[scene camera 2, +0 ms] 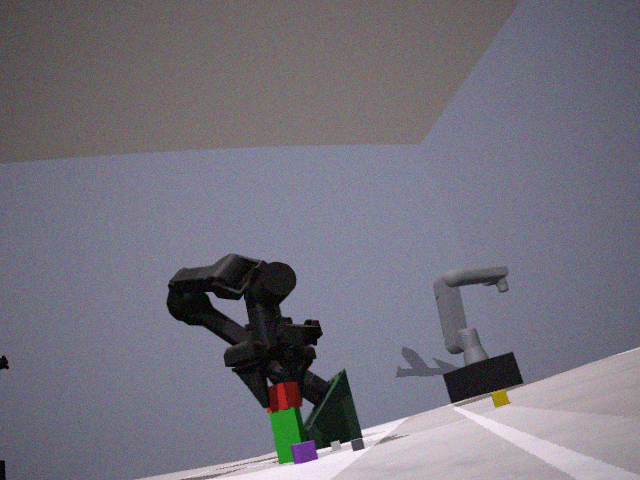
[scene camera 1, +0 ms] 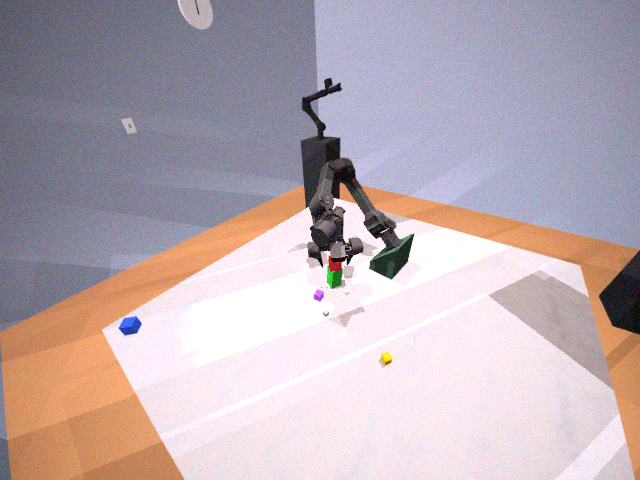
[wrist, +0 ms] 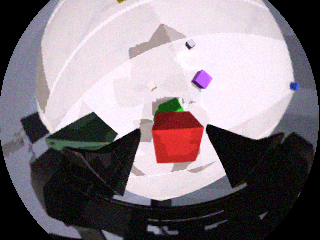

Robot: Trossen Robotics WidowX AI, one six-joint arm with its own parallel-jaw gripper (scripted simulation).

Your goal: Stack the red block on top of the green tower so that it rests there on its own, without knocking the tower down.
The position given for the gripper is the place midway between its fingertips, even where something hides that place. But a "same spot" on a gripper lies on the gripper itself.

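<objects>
The gripper is visible in scene camera 2, in the wrist view and in scene camera 1 (pixel 334 265). On the gripper, (scene camera 2: pixel 252 372) and (wrist: pixel 238 165) are the same spot.
</objects>
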